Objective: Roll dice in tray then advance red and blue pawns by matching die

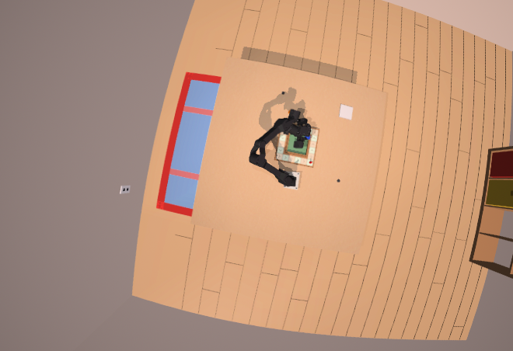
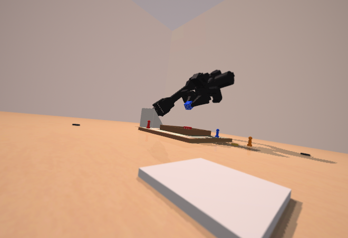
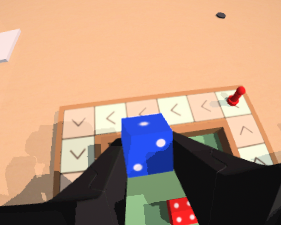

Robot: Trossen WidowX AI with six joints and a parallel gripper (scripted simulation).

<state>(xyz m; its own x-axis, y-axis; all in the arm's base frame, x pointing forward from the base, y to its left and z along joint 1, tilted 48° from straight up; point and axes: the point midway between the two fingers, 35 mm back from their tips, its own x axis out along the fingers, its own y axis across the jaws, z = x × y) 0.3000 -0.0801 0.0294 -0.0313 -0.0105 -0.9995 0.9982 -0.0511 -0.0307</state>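
My gripper tip is now 150 mm past the red pawn, 90 mm above it and 70 mm to the left of it. The rest, counted from my gripper tip: small yellow piece 170 mm ahead, 120 mm below, 60 mm to the left; then blue pawn 100 mm to the left, 90 mm below, 90 mm ahead; then tray 120 mm below, 40 mm to the left, 30 mm behind.
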